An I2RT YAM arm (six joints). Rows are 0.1 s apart.
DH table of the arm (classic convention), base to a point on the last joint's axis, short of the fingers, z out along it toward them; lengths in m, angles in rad. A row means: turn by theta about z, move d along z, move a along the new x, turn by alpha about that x. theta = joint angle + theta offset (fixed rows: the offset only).
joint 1: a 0.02; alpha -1.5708; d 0.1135; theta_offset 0
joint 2: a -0.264; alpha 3.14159; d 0; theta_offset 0
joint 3: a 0.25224; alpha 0; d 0; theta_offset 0.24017
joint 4: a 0.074; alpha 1.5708; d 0; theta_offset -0.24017
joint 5: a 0; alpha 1.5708; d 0; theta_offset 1.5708
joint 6: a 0; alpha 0; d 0.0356; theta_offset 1.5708
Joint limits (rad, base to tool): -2.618..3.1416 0..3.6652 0..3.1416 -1.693..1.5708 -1.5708..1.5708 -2.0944..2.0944
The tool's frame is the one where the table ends.
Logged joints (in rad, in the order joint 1, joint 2, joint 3, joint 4, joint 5, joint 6), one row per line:
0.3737 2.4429 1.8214 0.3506 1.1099 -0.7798
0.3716 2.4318 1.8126 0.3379 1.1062 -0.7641
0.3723 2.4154 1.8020 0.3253 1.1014 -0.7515
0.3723 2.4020 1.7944 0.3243 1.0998 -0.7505
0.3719 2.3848 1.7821 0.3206 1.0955 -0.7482
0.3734 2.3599 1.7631 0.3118 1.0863 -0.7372
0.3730 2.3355 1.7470 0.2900 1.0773 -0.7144
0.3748 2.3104 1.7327 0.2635 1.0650 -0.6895
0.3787 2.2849 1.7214 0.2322 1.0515 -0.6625
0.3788 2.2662 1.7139 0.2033 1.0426 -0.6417
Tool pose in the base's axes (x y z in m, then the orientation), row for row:
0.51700 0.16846 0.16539 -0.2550 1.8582 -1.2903
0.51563 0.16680 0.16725 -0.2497 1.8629 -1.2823
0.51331 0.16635 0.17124 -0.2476 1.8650 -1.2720
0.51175 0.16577 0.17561 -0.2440 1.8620 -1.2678
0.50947 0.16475 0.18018 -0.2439 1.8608 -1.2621
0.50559 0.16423 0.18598 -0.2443 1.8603 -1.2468
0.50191 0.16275 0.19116 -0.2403 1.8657 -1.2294
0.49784 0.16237 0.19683 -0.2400 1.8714 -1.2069
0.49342 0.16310 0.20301 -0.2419 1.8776 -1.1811
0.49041 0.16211 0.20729 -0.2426 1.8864 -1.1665
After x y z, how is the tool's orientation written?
As a rotation vector, in radians.
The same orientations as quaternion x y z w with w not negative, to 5 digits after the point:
-0.10170 0.74107 -0.51458 0.41915
-0.09961 0.74314 -0.51153 0.41972
-0.09886 0.74464 -0.50787 0.42167
-0.09753 0.74424 -0.50674 0.42403
-0.09757 0.74441 -0.50490 0.42592
-0.09791 0.74557 -0.49969 0.42993
-0.09642 0.74859 -0.49328 0.43243
-0.09644 0.75203 -0.48500 0.43581
-0.09737 0.75581 -0.47544 0.43957
-0.09766 0.75938 -0.46958 0.43966

